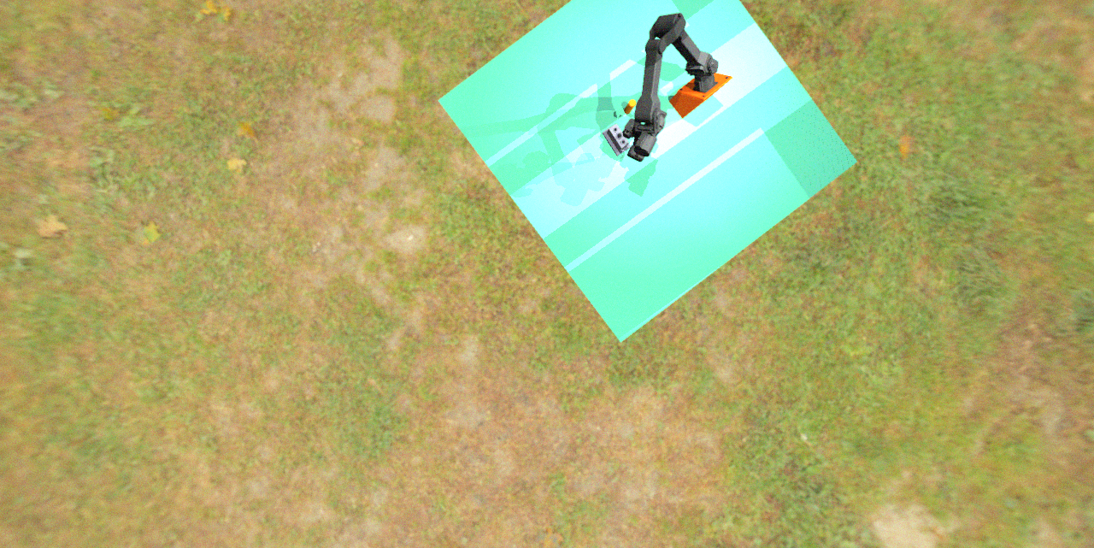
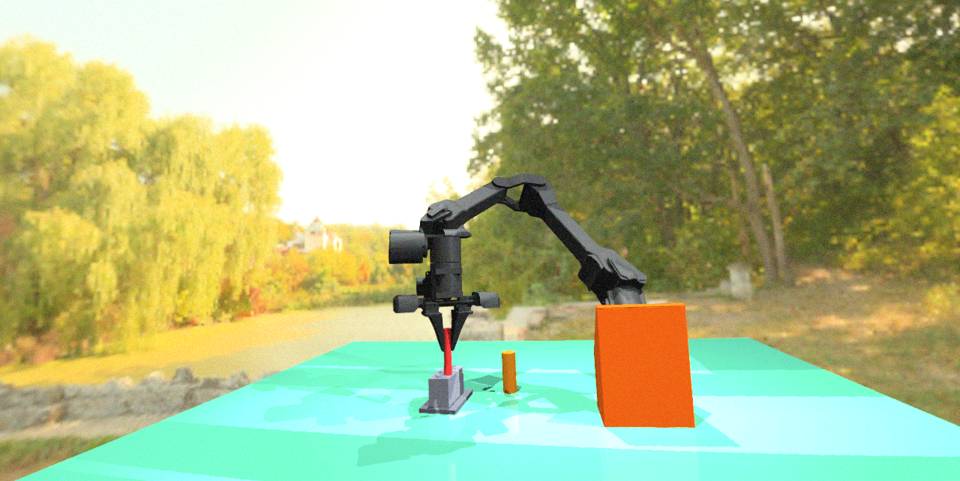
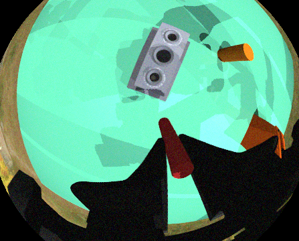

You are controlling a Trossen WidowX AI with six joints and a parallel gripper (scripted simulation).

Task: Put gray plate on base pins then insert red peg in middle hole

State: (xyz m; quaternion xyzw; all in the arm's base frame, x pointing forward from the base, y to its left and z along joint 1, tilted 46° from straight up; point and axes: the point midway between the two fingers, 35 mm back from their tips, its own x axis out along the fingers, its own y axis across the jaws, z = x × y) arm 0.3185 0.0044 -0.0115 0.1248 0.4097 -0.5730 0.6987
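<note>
My gripper tip is now 2 cm short of the gray plate, 8 cm to the left of it and 7 cm above it. The rest, counted from my gripper tip: flat gray base (2 cm ahead, 8 cm to the right, 11 cm below); then orange cylinder (9 cm behind, 15 cm to the right, 7 cm below); then red peg (right at my gripper tip).
</note>
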